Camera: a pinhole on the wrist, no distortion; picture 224 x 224 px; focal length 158.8 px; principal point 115.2 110.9 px. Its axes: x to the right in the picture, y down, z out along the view. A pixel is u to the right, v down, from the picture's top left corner.
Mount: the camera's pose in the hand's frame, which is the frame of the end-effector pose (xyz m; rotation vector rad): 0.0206 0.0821 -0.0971 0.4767 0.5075 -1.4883
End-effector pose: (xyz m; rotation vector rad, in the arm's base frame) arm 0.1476 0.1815 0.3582 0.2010 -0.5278 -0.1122
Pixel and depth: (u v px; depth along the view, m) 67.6 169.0 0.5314
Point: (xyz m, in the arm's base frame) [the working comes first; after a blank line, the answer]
In the camera's frame: -0.1593 0.1944 0.5314

0.1201 -0.0167 0.8055
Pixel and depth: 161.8 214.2 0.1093
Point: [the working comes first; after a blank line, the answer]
In the camera's frame: 0.0321 0.0711 0.1093

0.2435 0.1652 0.3792
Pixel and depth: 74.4 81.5 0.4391
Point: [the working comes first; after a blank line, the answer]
In the camera's frame: -0.1128 -0.0813 0.4391

-0.0668 0.0514 0.5884
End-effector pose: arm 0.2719 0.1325 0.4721 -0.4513 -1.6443 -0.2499
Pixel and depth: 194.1 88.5 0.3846
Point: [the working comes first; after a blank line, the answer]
In the camera's frame: 0.1911 -0.0543 0.3846

0.0527 -0.0975 0.4692
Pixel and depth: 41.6 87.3 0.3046
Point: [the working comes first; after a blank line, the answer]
In the camera's frame: -0.1412 -0.0453 0.3046

0.0707 0.2406 0.4220
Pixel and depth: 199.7 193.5 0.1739
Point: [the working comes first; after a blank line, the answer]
In the camera's frame: 0.0925 0.0905 0.1739

0.2345 0.0615 0.5985
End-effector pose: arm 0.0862 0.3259 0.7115 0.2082 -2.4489 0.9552
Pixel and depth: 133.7 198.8 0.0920
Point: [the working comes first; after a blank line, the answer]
In the camera's frame: 0.0107 0.0509 0.0920

0.0274 0.3640 0.7551
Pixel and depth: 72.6 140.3 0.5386
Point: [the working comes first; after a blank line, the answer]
In the camera's frame: -0.1445 0.0997 0.5386

-0.1584 -0.0373 0.5808
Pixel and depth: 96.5 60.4 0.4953
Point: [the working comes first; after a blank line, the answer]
In the camera's frame: -0.0583 -0.1575 0.4953

0.1124 -0.0298 0.5347
